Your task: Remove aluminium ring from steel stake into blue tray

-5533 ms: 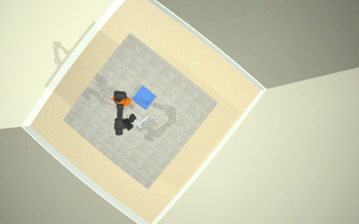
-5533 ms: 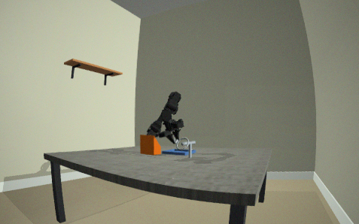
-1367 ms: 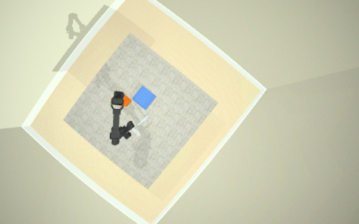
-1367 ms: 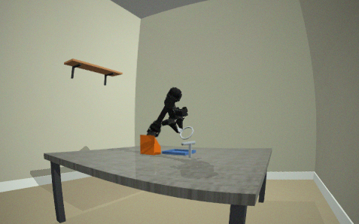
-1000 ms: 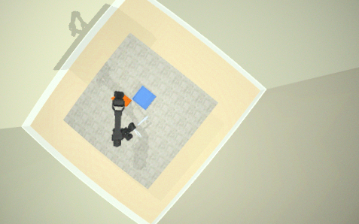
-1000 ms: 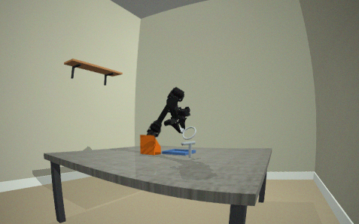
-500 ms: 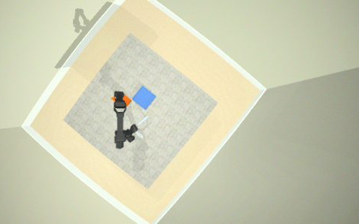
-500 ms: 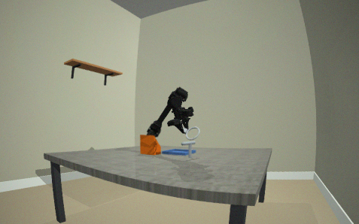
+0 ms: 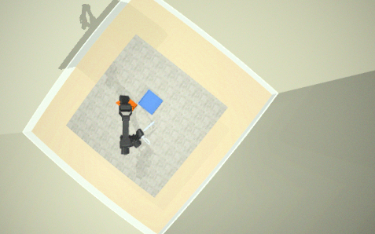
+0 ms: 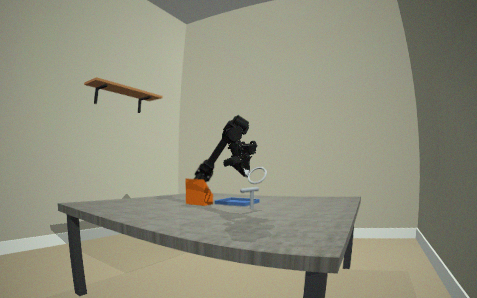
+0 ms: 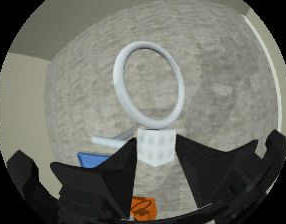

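The aluminium ring is 50 mm ahead of my gripper tip and 10 mm to the right of it. From my gripper tip the other things lie so: blue tray: 260 mm to the left, 210 mm behind, 170 mm below.
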